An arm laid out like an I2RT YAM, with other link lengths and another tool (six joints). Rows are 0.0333 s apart.
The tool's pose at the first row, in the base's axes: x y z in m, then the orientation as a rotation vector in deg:
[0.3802 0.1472 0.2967 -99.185 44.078 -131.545]
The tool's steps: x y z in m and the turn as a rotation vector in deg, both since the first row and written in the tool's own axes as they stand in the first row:
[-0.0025 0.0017 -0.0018 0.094 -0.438 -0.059]
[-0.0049 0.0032 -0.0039 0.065 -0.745 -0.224]
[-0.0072 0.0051 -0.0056 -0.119 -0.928 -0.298]
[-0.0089 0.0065 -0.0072 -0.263 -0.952 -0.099]
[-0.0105 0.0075 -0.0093 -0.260 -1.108 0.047]
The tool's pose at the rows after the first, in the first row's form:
[0.3790 0.1474 0.2934 -99.636 43.837 -131.126]
[0.3776 0.1477 0.2902 -100.087 43.704 -130.911]
[0.3764 0.1476 0.2870 -100.407 43.854 -130.768]
[0.3752 0.1476 0.2845 -100.336 44.172 -130.616]
[0.3735 0.1481 0.2823 -100.378 44.240 -130.359]

